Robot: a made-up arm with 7 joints.
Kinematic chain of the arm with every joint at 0, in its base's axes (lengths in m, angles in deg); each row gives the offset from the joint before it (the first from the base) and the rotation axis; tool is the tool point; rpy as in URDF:
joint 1: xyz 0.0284 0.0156 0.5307 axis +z
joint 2: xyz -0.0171 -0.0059 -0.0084 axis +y
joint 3: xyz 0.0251 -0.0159 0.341 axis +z
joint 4: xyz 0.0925 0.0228 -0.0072 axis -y
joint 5: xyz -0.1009 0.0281 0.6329 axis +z
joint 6: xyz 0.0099 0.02 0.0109 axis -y
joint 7: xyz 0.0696 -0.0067 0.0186 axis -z
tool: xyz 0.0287 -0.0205 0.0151 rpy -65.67 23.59 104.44
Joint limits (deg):
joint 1: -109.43..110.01
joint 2: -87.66..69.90
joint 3: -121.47..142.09
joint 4: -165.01..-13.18
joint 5: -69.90..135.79
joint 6: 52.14..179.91
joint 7: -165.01..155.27
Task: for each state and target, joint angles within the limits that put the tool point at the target. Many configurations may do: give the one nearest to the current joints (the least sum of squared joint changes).
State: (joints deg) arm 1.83 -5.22 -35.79 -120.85 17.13 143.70 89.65
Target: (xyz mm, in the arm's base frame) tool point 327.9 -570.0 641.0
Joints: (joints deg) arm -14.82 -16.84 -48.16 -135.02 19.24 148.43 90.84
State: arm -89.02 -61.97 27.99 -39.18 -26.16 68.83 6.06
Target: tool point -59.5 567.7 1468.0
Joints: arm -69.78 -59.79 10.51 -43.40 -26.30 64.90 8.37
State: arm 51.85 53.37 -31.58 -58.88 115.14 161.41 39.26
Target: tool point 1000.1 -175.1 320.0
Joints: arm 12.13 69.90 -36.85 -52.66 112.01 126.05 27.19
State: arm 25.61 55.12 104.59 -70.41 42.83 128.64 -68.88
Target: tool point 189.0 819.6 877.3
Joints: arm 13.23 61.29 101.24 -92.87 45.87 138.41 -69.55
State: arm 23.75 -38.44 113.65 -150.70 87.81 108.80 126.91
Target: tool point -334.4 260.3 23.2
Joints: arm 27.71 -69.85 142.09 -127.61 85.43 98.82 127.73
